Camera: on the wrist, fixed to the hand. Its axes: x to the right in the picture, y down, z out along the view.
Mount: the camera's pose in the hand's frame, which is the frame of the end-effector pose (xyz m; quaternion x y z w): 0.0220 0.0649 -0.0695 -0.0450 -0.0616 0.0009 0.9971
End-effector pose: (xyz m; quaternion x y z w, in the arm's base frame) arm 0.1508 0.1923 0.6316 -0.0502 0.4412 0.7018 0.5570
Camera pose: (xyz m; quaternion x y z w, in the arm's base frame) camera 0.0597 0.1622 0.6137 -0.0315 0.3741 0.7232 0.5797
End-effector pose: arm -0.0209 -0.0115 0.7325 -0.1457 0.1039 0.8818 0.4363
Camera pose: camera -0.0739 -0.0556 0.6634 -0.1105 0.0372 0.8933 0.4341
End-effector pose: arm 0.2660 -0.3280 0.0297 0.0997 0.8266 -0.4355 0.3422
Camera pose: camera 0.2463 -0.2372 -0.0001 0.0579 0.8226 -0.4029 0.3970
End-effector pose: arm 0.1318 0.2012 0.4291 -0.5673 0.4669 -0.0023 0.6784
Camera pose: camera 0.0658 0.1593 0.3707 -0.5959 0.4244 0.0543 0.6796
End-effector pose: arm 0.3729 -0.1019 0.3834 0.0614 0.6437 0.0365 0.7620
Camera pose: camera 0.3096 -0.0315 0.3597 0.0298 0.5932 0.0623 0.8021
